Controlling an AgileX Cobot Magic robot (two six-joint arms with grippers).
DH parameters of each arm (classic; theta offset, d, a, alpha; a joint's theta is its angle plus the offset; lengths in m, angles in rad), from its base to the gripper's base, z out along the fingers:
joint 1: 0 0.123 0 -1.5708
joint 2: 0.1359 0 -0.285 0
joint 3: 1.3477 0 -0.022 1.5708
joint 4: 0 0.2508 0 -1.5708
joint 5: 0 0 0.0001 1.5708
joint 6: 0 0.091 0 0
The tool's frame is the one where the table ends.
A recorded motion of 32 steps. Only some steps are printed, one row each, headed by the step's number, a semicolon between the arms.
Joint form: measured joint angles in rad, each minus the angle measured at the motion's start. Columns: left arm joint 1, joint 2, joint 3, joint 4, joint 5, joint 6; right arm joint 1, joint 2, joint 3, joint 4, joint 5, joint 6.
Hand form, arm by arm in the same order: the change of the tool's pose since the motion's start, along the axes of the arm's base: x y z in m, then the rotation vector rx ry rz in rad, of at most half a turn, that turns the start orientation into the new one. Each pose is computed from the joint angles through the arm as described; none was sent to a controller.
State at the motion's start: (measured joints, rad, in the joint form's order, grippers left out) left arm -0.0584 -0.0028 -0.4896 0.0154 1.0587 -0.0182; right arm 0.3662 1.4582 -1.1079 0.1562 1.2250 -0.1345
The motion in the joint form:
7: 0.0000 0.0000 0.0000 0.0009 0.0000 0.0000; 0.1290 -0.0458 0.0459 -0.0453 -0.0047 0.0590
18: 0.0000 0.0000 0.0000 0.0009 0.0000 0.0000; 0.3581 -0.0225 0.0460 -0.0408 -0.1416 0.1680
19: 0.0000 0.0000 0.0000 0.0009 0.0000 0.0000; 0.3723 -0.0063 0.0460 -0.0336 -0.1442 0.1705
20: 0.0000 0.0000 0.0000 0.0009 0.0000 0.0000; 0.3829 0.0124 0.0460 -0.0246 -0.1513 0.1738
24: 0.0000 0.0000 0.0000 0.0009 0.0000 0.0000; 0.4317 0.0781 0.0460 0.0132 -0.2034 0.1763
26: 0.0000 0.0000 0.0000 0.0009 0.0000 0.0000; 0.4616 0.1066 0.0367 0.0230 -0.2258 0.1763
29: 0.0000 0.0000 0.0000 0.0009 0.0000 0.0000; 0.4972 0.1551 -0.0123 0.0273 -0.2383 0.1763
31: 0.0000 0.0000 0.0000 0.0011 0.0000 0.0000; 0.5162 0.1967 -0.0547 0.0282 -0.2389 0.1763
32: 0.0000 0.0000 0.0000 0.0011 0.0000 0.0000; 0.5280 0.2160 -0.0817 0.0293 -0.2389 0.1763
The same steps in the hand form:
7: 0.0000 0.0001 0.0000 0.0008 0.0000 0.0005; -0.0251 0.0205 -0.0005 -0.0364 -0.0136 0.0818
18: 0.0000 0.0001 0.0000 0.0008 0.0000 0.0005; -0.0476 0.0763 -0.0047 0.0324 -0.0923 0.1854
19: 0.0000 0.0001 0.0000 0.0008 0.0000 0.0005; -0.0486 0.0812 -0.0089 0.0304 -0.0766 0.1947
20: 0.0000 0.0001 0.0000 0.0008 0.0000 0.0005; -0.0487 0.0860 -0.0138 0.0304 -0.0616 0.1982
24: 0.0000 0.0001 0.0000 0.0008 0.0000 0.0005; -0.0509 0.1064 -0.0308 0.0481 -0.0291 0.2232
26: 0.0000 0.0001 0.0000 0.0008 0.0000 0.0005; -0.0530 0.1175 -0.0362 0.0560 -0.0259 0.2455
29: 0.0000 0.0001 0.0000 0.0008 0.0000 0.0005; -0.0516 0.1354 -0.0380 0.0673 -0.0326 0.2774
31: 0.0000 0.0001 0.0000 0.0009 -0.0001 0.0006; -0.0488 0.1481 -0.0401 0.0691 -0.0325 0.2959
32: 0.0000 0.0001 0.0000 0.0009 -0.0001 0.0006; -0.0477 0.1556 -0.0394 0.0753 -0.0372 0.3073

